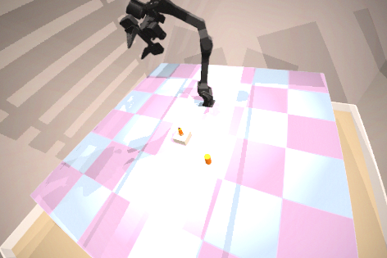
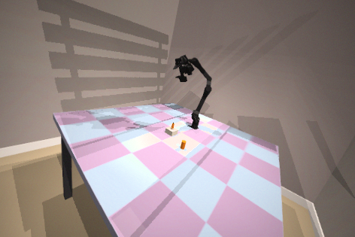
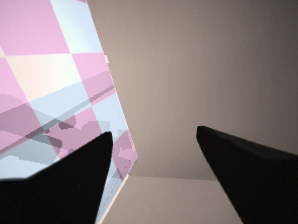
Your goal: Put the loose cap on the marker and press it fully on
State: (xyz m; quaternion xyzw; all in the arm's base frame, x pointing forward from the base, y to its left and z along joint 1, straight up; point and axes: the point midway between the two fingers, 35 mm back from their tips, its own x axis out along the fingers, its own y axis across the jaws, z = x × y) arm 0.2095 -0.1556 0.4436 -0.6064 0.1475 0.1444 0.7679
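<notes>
The orange cap lies 400 mm below my gripper tip, 280 mm to the left of it and 120 mm ahead of it. Round my gripper tip: holder block: 410 mm below, 120 mm to the left, 40 mm ahead.
</notes>
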